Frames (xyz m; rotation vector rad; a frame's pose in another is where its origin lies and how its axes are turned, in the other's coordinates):
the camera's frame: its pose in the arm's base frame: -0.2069 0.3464 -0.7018 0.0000 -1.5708 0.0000
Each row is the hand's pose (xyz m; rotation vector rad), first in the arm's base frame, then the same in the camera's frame.
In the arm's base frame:
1: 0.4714 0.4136 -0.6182 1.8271 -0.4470 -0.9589
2: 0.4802 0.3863 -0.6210 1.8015 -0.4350 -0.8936
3: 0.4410 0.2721 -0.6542 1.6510 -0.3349 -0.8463
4: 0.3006 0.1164 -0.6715 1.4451 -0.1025 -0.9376
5: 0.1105 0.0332 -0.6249 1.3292 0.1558 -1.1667
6: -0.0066 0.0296 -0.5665 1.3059 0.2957 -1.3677
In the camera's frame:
1: 0.0836 0.0672 -0.6783 0.6177 0.5324 -1.9822
2: 0.0808 0.0399 -0.6871 0.6484 0.5743 -1.9249
3: 0.0476 -0.0743 -0.6479 0.5862 0.7535 -1.8192
4: 0.0303 -0.2300 -0.5075 0.3834 1.0386 -1.8002
5: 0.0769 -0.3132 -0.3174 0.1271 1.2519 -1.9521
6: 0.1353 -0.3168 -0.2003 -0.0491 1.3065 -2.1243

